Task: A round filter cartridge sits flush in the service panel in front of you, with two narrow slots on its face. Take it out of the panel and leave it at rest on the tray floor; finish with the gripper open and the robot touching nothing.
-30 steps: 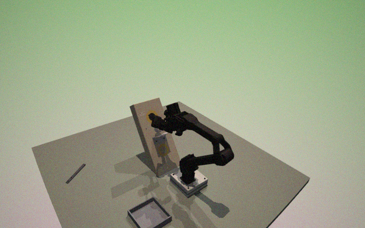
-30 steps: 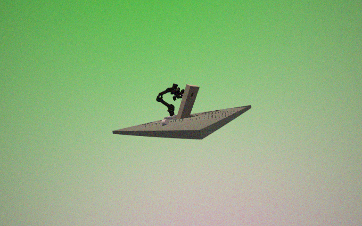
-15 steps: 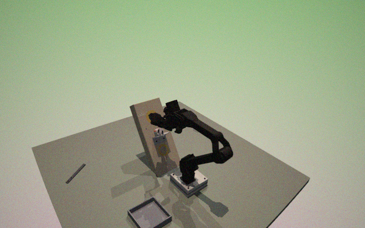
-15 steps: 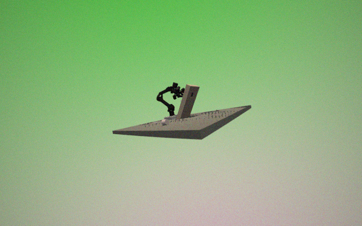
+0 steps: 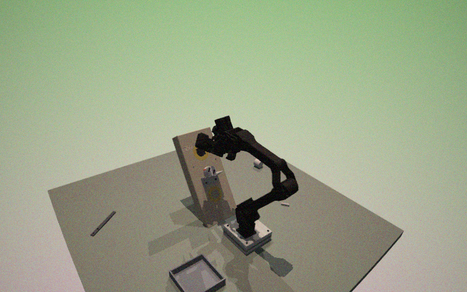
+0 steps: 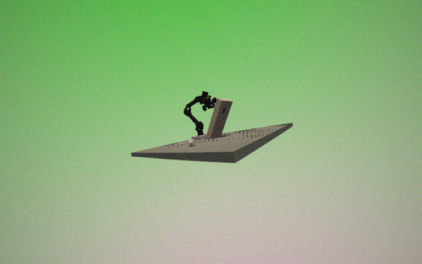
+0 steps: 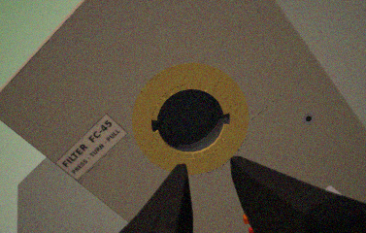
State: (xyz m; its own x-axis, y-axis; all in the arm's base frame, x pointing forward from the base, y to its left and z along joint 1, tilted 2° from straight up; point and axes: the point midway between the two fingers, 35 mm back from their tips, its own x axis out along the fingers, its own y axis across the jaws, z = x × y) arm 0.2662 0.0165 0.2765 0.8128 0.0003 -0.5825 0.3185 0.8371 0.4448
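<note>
Right now my gripper tip is 2 cm past the round white filter cartridge and 10 cm above it. Also, from my gripper tip: grey tray: 35 cm behind, 28 cm to the left, 30 cm below.
</note>
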